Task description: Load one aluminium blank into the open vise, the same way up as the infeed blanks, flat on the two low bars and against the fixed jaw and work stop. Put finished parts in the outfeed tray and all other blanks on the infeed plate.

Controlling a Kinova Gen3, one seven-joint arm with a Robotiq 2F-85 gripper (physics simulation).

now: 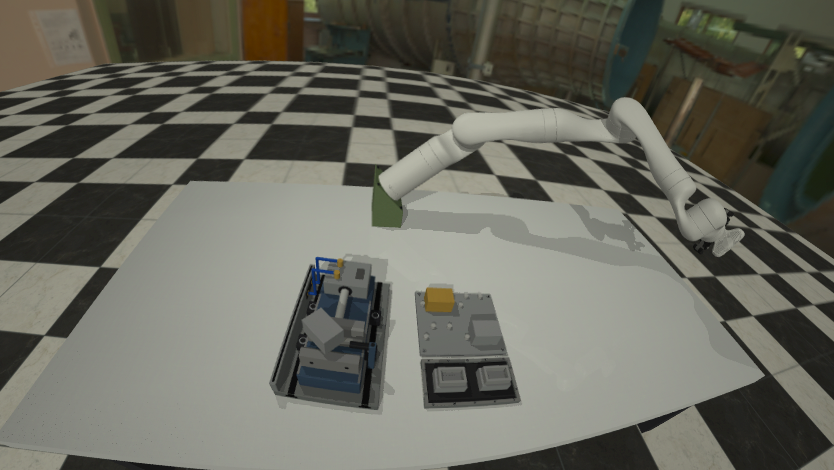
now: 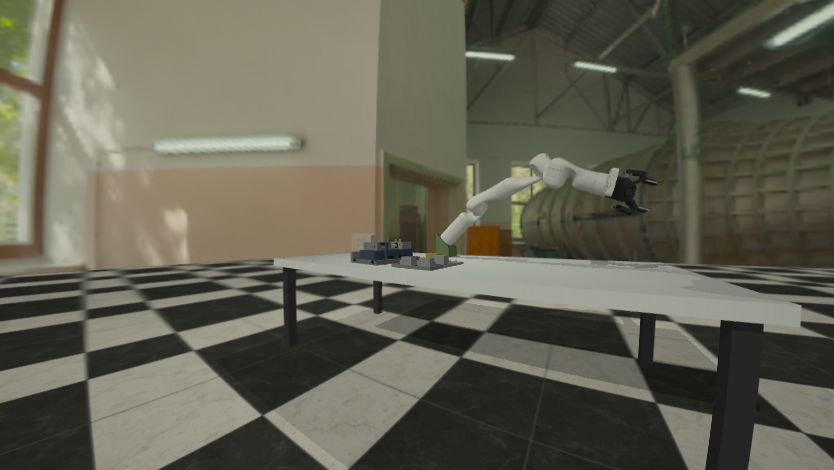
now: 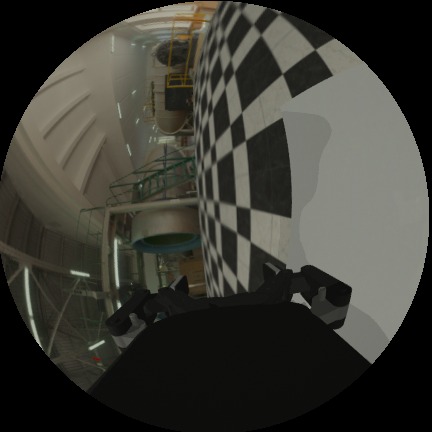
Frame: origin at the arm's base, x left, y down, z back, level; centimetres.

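Where they show: gripper, fingertip midpoint: (image 2: 652, 197) (image 3: 224, 278); arm's base, origin of the base link: (image 1: 388, 187) (image 2: 446, 240).
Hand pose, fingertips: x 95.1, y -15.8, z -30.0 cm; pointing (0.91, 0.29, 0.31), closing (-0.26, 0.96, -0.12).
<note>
Each offset is from my fingertips to the top centre of the thing. "*": to the spot under its first point. Level surfaces: height alone.
The vise @(dx -104.7, dy +16.0, dz -14.1 cm) (image 1: 330, 377) (image 2: 371, 255) stands at the left of the work area. A grey block @(dx -106.4, dy +12.7, dz -20.6 cm) (image 1: 322, 330), apparently an aluminium blank, rests tilted and turned askew on top of the vise around its jaws; the low bars and the work stop cannot be made out. The infeed plate @(dx -78.5, dy +25.1, dz -9.6 cm) (image 1: 440, 345) holds a grey blank @(dx -73.9, dy +21.5, dz -14.0 cm) (image 1: 485, 330) at its right and an orange block @(dx -83.0, dy +21.5, dz -4.9 cm) (image 1: 438, 299) at its back left. The outfeed tray @(* dx -79.7, dy +24.7, dz -29.5 cm) (image 1: 469, 404) holds two stepped grey parts @(* dx -83.3, dy +23.2, dz -24.8 cm) (image 1: 449, 379) @(* dx -74.2, dy +23.2, dz -24.8 cm) (image 1: 494, 377) side by side. My gripper (image 2: 650, 196) (image 3: 224, 278) is open and empty, high up and far right of all these, pointing outward.
The green arm base (image 1: 386, 207) stands at the back of the white table @(dy +25.9 cm) (image 1: 233, 245) (image 2: 554, 280). Blue tubes (image 1: 315, 277) with orange fittings stand at the vise's back left. A dark handle with a blue end @(* dx -98.0, dy +18.4, dz -22.3 cm) (image 1: 371, 354) sticks out on its right. Small pegs stand on the infeed plate.
</note>
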